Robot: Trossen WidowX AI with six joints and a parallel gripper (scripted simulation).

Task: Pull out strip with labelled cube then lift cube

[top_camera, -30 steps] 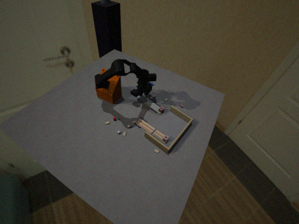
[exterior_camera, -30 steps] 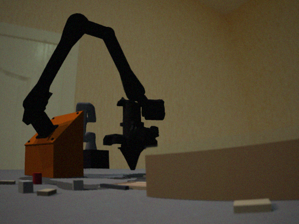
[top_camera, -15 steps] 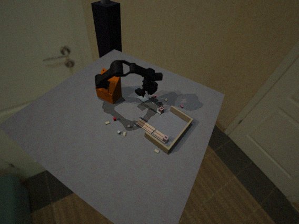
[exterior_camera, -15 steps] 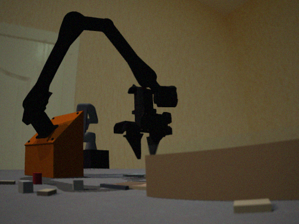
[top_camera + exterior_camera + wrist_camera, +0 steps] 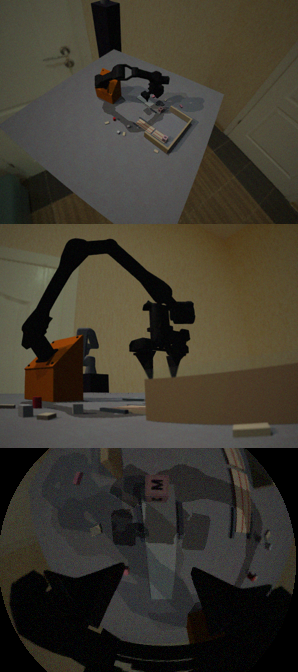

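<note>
The grey strip lies 1 cm behind my gripper tip, 1 cm to the right of it and 6 cm below it. The rest, counted from my gripper tip: blue piece (12 cm behind, 20 cm to the left, 5 cm below); tan block (24 cm ahead, 34 cm to the right, 6 cm below).
</note>
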